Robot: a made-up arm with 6 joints.
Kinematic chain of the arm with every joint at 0, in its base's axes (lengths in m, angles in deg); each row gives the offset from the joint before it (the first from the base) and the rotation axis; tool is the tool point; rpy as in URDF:
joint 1: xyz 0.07 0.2 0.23 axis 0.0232 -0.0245 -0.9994
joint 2: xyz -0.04 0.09 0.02 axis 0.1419 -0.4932 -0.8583
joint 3: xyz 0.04 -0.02 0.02 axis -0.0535 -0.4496 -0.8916
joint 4: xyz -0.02 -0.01 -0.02 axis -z
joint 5: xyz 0 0.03 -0.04 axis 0.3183 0.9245 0.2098
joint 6: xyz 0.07 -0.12 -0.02 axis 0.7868 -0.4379 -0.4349
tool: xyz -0.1 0.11 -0.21 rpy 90 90 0
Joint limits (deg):
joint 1: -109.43..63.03
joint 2: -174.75..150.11
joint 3: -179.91..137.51
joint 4: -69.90..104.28
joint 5: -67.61..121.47
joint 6: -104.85..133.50
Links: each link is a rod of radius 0.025 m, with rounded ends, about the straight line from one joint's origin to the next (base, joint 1, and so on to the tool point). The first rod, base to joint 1, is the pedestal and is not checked.
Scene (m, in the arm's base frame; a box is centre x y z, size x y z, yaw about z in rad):
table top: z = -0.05
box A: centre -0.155 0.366 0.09 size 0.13 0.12 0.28 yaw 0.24
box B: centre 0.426 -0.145 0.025 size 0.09 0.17 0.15 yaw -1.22
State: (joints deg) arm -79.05 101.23 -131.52 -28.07 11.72 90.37
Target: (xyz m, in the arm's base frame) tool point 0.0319 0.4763 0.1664
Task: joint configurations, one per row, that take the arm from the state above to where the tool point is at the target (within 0.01 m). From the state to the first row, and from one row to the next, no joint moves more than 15 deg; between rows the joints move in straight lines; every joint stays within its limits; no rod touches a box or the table.
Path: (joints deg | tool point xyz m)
1: -74.58 102.17 -129.84 -18.48 0.76 93.51 | -0.2049 0.2025 0.2748
2: -70.12 103.11 -128.15 -8.90 -10.20 96.66 | -0.1683 0.2591 0.3137
3: -65.65 104.05 -126.47 0.69 -21.15 99.80 | -0.1221 0.2874 0.3512
4: -55.40 100.02 -118.20 -2.54 -14.55 97.48 | -0.1033 0.3336 0.3339
5: -45.15 95.99 -109.93 -5.78 -7.94 95.16 | -0.0759 0.3738 0.3158
6: -34.90 91.96 -101.66 -9.01 -1.34 92.84 | -0.0417 0.4065 0.2972
7: -26.17 106.09 -107.02 -13.50 7.40 86.20 | -0.0257 0.4349 0.2560
8: -17.44 120.22 -112.39 -17.98 16.13 79.55 | -0.0009 0.4595 0.2119
9: -8.71 134.35 -117.76 -22.47 24.87 72.90 | 0.0319 0.4763 0.1664

